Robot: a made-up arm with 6 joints.
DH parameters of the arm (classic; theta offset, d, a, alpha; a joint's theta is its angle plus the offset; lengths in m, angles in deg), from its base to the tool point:
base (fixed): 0 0.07 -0.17 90
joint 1: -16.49 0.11 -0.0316 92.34
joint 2: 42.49 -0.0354 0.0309 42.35
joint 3: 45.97 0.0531 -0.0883 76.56
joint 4: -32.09 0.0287 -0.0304 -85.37
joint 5: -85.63 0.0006 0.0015 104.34
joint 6: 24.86 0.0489 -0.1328 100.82
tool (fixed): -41.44 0.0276 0 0
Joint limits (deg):
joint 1: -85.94..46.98
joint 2: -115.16..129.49
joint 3: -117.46..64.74
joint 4: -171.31..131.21
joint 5: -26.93..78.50
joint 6: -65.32..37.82
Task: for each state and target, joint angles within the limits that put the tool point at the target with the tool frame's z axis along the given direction. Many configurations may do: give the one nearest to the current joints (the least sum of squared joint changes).
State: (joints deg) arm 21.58 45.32 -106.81 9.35 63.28 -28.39
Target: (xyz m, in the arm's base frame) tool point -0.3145 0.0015 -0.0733 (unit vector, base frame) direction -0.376 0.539 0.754
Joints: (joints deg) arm -5.94 88.30 -110.12 -6.53 52.83 -14.48
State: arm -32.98 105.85 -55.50 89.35 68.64 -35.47
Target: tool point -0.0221 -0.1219 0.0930 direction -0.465 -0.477 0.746
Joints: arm -84.15 84.08 -38.75 105.99 78.50 9.20
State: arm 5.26 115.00 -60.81 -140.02 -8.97 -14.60
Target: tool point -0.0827 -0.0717 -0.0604 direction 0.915 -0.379 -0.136
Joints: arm -13.50 86.50 -20.37 -99.52 -7.18 28.96
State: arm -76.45 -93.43 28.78 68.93 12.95 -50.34
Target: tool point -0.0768 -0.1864 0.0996 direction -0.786 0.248 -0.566
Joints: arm -85.94 -110.84 16.03 101.55 -1.95 -18.07
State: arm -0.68 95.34 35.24 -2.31 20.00 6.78
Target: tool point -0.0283 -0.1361 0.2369 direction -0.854 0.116 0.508
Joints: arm 5.26 76.18 25.83 24.42 42.54 5.01
